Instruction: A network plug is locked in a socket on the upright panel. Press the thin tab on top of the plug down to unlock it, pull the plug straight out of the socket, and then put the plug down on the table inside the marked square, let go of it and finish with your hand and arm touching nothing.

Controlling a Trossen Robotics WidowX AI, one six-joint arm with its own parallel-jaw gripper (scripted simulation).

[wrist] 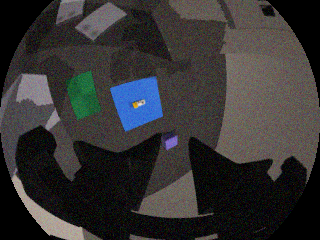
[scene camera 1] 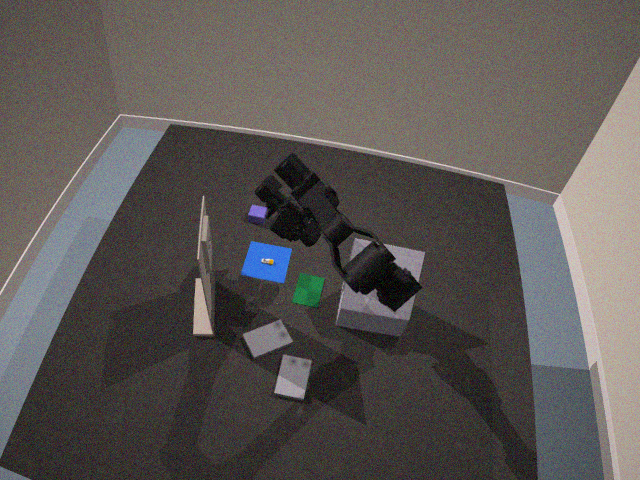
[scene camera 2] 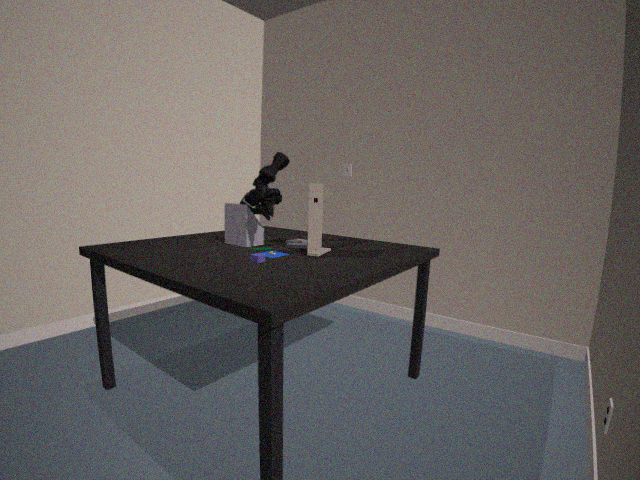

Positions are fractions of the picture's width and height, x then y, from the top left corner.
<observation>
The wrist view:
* my gripper: 0.55,0.58
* flat green square: 0.25,0.38
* pale grey card: 0.30,0.11
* blue marked square: 0.39,0.40
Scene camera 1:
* my gripper: 0.42,0.46
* flat green square: 0.48,0.61
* pale grey card: 0.46,0.78
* pale grey card: 0.43,0.70
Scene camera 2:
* upright panel: 0.49,0.43
</observation>
